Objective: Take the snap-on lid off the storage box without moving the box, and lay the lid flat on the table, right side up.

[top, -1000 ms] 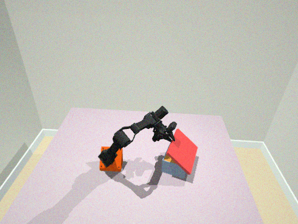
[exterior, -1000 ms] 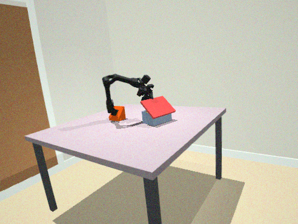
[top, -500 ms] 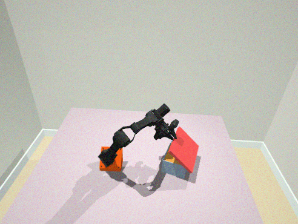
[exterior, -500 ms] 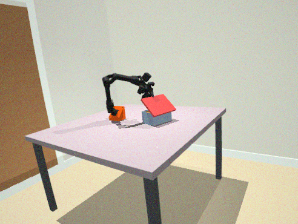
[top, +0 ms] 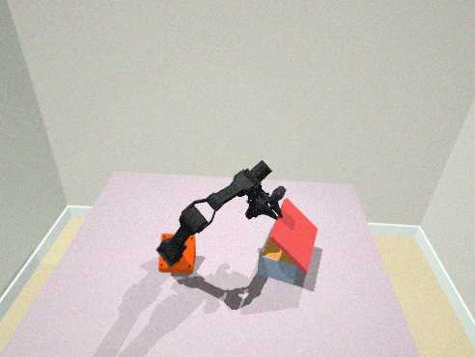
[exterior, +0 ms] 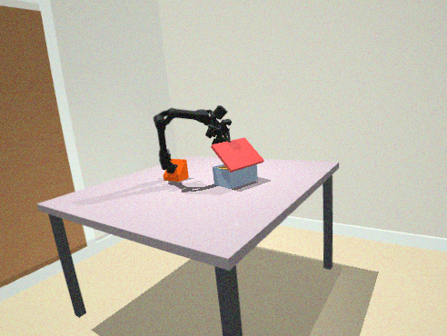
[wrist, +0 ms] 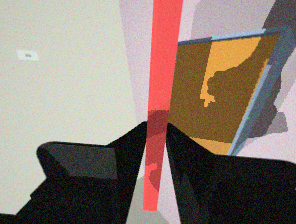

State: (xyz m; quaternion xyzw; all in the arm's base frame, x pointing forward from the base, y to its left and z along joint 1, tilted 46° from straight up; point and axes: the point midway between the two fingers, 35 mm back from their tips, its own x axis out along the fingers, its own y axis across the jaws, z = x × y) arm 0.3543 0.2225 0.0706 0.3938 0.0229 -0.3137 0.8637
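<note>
The red lid is 60 mm ahead of my gripper tip, 50 mm below it and 10 mm to the right of it. Also, from my gripper tip: storage box (170 mm below, 30 mm ahead, 10 mm to the right).
</note>
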